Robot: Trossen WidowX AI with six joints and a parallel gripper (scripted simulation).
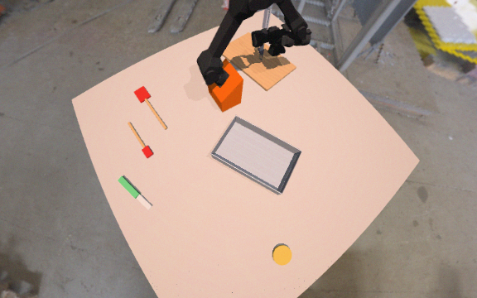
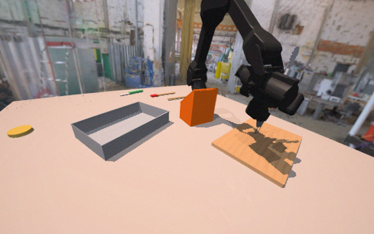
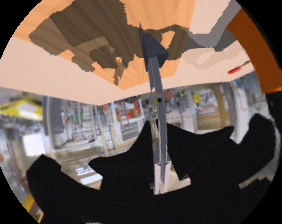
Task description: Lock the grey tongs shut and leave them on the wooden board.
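Now: the wooden board 16 cm below my gripper tip. Round my gripper tip: grey roasting tin (42 cm ahead, 34 cm to the right, 14 cm below).
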